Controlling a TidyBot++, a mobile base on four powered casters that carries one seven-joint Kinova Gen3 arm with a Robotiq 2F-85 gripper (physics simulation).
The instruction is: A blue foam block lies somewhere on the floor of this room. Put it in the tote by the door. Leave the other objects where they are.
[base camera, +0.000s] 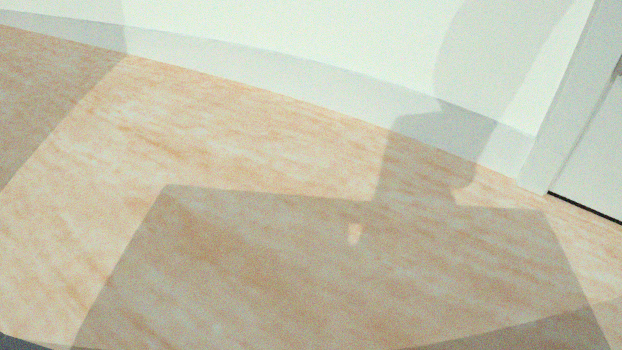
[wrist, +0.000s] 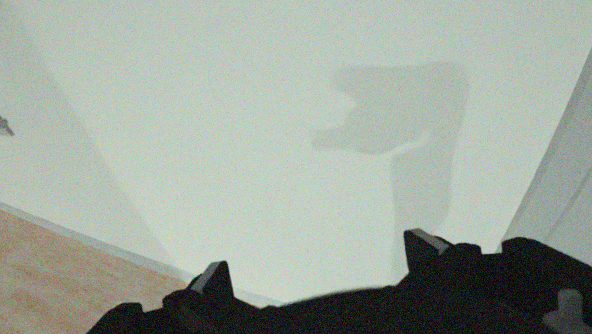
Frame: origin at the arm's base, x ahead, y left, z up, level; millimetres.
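Where they show: gripper, fingertip midpoint: (wrist: 318, 266).
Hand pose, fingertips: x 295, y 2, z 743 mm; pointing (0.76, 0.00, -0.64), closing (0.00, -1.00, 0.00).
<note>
After its pixels a point has its place.
My gripper (wrist: 318, 266) {x 295, y 2, z 743 mm} is open, its two dark fingers wide apart at the bottom of the wrist view, with the pale wall behind the gap and no object between them. The blue foam block does not show in the base camera view or the wrist view. The tote does not show in either view.
A white wall (base camera: 280, 25) {x 762, y 77, z -249 mm} (wrist: 225, 125) {x 791, y 135, z 508 mm} with a pale baseboard (base camera: 250, 65) {x 779, y 142, z -348 mm} stands close ahead. A door frame (base camera: 565, 95) {x 505, y -375, z -211 mm} and part of a door (base camera: 595, 165) {x 468, y -477, z -305 mm} are at the right. The robot's shadow falls on the wood-patterned floor (base camera: 200, 135) {x 579, y 194, z -397 mm} and wall.
</note>
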